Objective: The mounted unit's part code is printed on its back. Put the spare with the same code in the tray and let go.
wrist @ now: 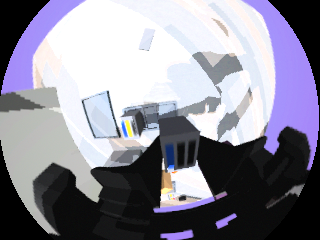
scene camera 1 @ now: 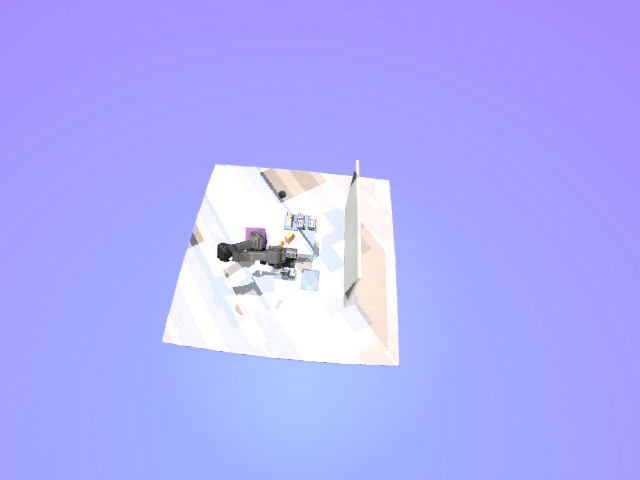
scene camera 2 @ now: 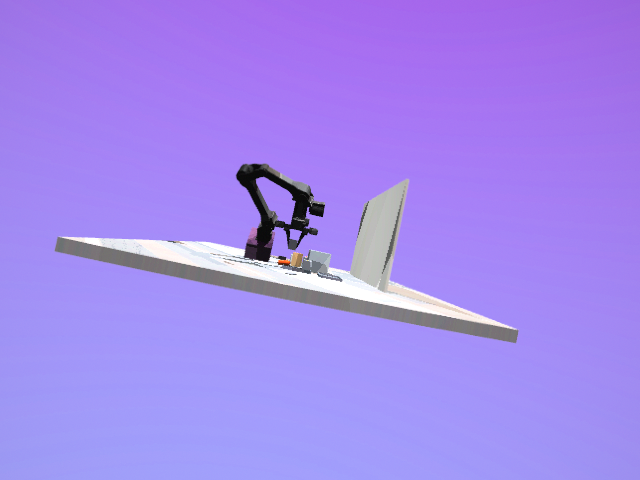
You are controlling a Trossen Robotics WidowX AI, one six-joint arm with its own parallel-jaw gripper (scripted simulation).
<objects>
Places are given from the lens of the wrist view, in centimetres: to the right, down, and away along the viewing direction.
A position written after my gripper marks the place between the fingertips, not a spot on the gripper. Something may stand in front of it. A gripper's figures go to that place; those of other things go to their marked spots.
my gripper (wrist: 174,136): 2, 2, 10
spare (wrist: 179,139): 2, 2, 6
</objects>
